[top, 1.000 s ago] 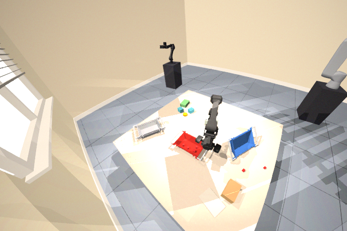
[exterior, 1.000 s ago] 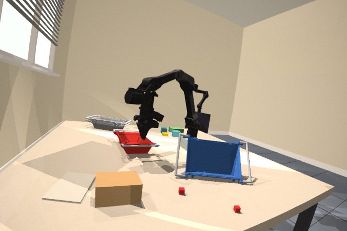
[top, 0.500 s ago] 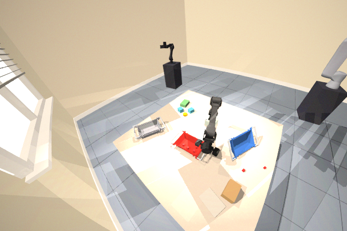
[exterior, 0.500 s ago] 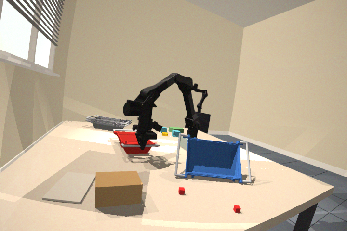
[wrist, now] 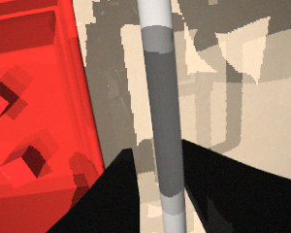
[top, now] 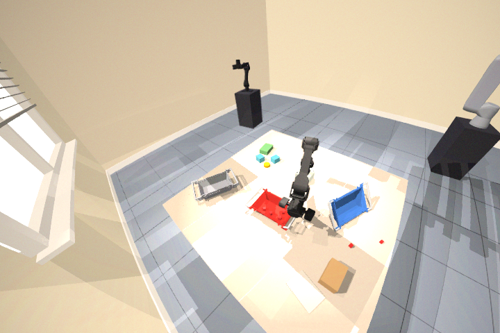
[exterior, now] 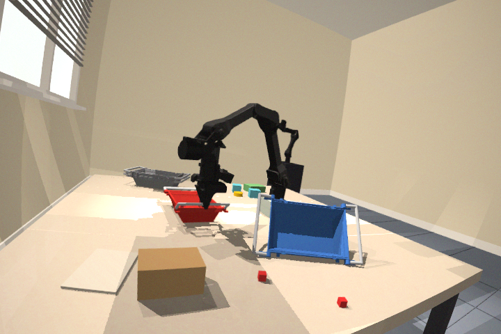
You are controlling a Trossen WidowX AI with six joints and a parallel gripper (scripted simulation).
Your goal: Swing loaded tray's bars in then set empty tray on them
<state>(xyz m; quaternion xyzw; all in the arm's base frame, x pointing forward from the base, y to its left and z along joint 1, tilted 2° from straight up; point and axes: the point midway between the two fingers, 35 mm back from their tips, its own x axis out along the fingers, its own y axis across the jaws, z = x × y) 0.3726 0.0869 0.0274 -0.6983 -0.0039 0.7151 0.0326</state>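
My gripper tip is 22 cm past the blue tray and 26 cm to the right of it. From my gripper tip the other things lie so: flat pale sheet: 29 cm ahead, 20 cm to the left, 6 cm below; yellow block: 36 cm behind, 40 cm to the right, 6 cm below; cardboard box: 18 cm ahead, 28 cm to the left, 4 cm below.
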